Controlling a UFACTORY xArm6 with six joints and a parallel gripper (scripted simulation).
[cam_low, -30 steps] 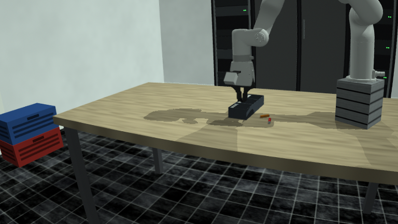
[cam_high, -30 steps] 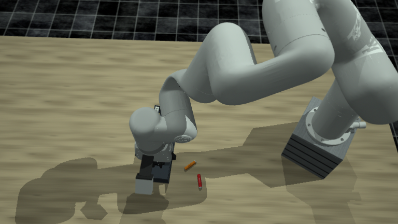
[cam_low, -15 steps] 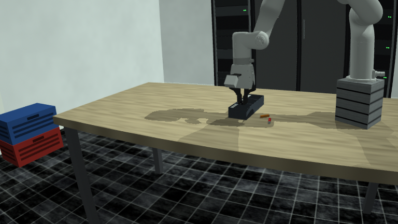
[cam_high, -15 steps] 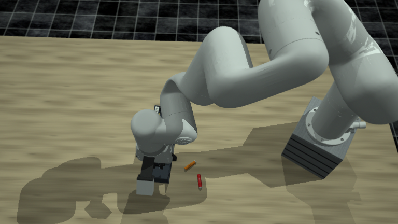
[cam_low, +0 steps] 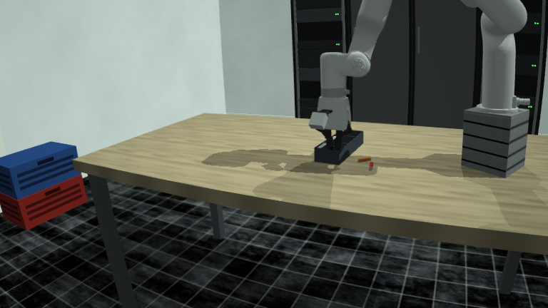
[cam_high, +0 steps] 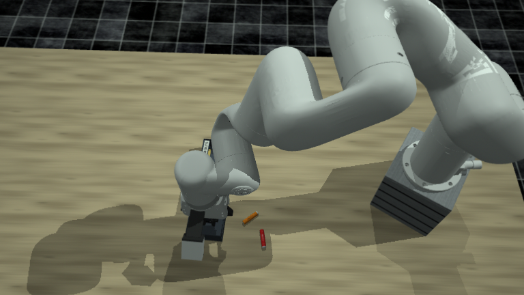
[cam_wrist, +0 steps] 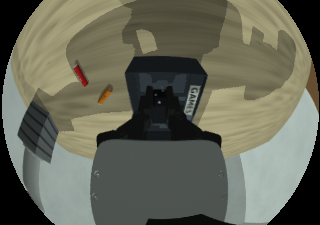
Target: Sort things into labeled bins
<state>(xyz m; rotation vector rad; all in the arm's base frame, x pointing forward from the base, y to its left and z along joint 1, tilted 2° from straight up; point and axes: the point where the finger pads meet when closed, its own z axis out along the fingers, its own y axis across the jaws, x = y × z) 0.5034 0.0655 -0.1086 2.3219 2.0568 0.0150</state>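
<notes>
Now: the dark three-part bin 80 mm to the right of my hand and 30 mm below it. Round my hand: black die (10 mm below); red cylinder (130 mm behind, 40 mm to the left, 50 mm below); orange stick (100 mm behind, 10 mm to the right, 50 mm below).
</notes>
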